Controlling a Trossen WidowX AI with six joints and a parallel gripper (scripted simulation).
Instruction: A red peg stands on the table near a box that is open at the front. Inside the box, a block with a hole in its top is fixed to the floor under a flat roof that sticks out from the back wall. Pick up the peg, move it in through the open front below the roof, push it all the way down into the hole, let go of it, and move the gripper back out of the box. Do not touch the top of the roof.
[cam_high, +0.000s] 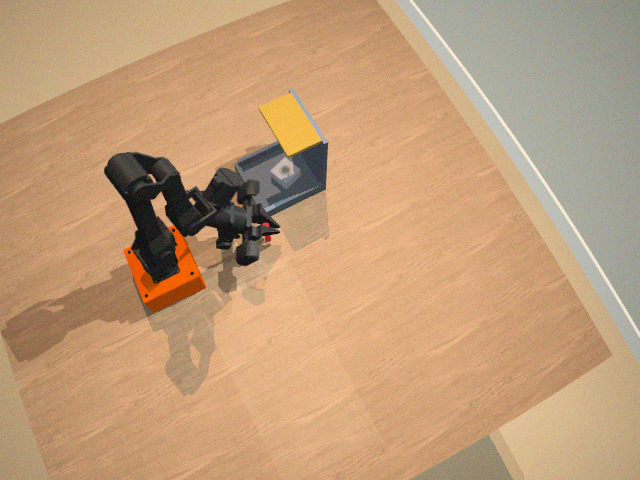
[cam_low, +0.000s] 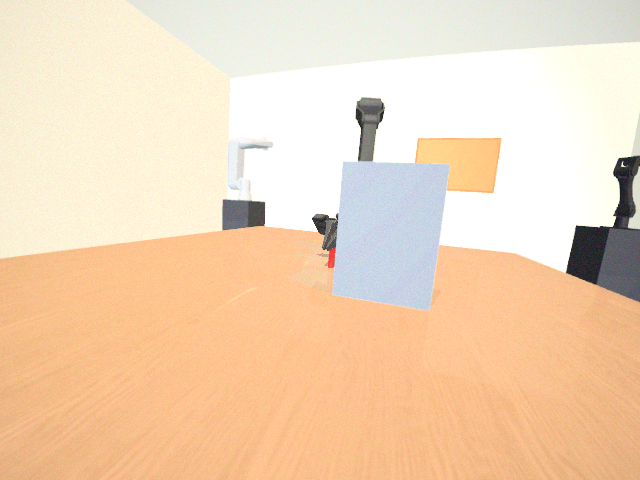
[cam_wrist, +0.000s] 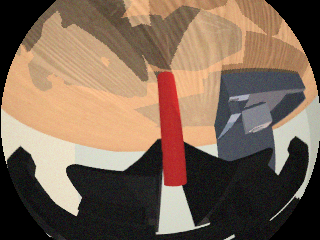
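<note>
Right now the back wall is 14 cm ahead of my gripper tip, 15 cm to the left of it and 7 cm above it. From my gripper tip the other things lie so: red peg (3 cm behind, 1 cm to the left, 1 cm below); then yellow roof (10 cm ahead, 14 cm to the left, 17 cm above).
</note>
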